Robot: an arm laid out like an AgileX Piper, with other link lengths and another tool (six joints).
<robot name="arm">
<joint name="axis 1" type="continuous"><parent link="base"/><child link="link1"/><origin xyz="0 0 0.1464"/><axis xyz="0 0 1"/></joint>
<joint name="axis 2" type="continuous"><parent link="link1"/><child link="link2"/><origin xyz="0 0 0"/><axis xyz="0 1 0"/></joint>
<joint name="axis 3" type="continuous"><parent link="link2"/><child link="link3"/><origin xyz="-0.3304 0 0.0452"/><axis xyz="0 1 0"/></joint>
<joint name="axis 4" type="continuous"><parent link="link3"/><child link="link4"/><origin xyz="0.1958 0 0.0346"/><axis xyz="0.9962 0 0.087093"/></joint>
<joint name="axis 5" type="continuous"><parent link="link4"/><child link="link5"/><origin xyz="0 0 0"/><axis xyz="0 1 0"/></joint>
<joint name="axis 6" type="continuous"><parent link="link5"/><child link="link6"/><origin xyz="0.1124 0 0.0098"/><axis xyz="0.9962 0 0.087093"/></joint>
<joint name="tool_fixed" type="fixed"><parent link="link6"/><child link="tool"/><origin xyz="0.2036 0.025 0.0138" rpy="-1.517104 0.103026 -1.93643"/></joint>
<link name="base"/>
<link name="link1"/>
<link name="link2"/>
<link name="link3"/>
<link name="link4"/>
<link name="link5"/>
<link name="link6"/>
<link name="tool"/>
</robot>
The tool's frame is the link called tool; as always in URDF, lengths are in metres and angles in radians. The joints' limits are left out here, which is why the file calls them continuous.
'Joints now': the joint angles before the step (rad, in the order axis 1, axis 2, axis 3, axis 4, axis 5, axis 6). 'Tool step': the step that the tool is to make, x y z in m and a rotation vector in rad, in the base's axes. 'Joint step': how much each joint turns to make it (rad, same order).
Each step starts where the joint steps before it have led.
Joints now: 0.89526, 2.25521, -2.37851, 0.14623, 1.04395, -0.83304
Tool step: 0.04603, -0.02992, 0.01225, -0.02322, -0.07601, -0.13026
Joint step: -0.02419, -0.02029, 0.00001, -0.14622, -0.01642, 0.10049
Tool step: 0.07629, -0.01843, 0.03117, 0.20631, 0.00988, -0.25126
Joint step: -0.10427, 0.00849, 0.00001, -0.01590, -0.15138, 0.21840
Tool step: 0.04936, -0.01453, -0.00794, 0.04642, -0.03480, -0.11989
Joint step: -0.03780, 0.05070, -0.00013, -0.08820, -0.10261, 0.12099
